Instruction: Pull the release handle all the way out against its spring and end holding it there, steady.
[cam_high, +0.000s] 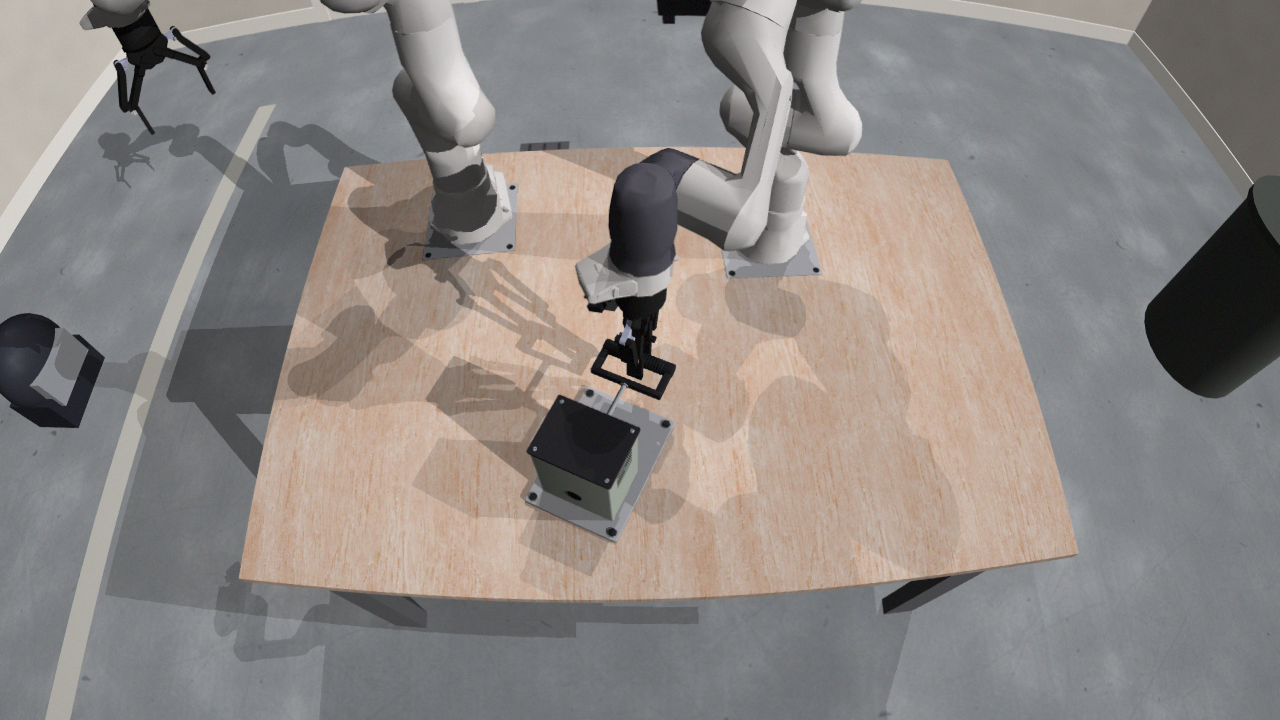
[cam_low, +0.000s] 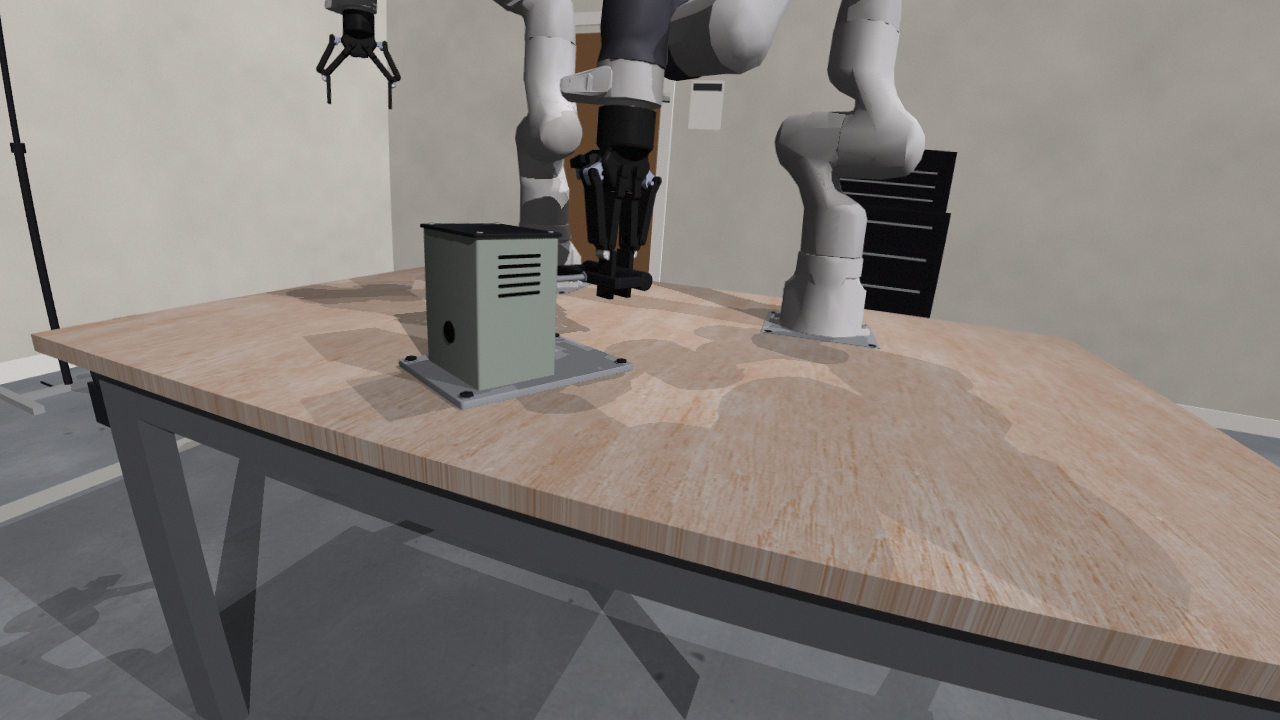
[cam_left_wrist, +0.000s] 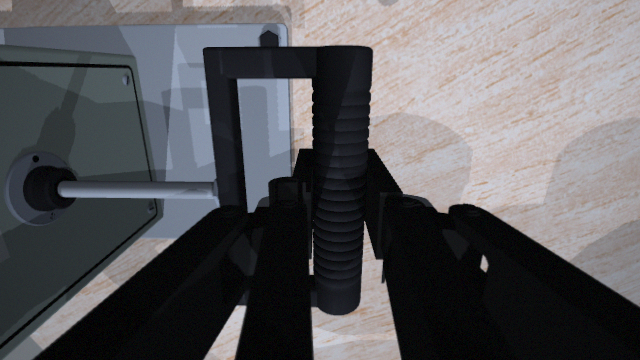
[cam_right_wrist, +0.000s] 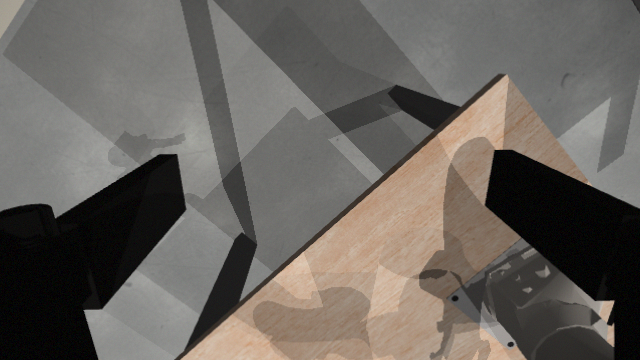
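Right now my left hand is 50 mm short of the release handle and 20 mm to the left of it.
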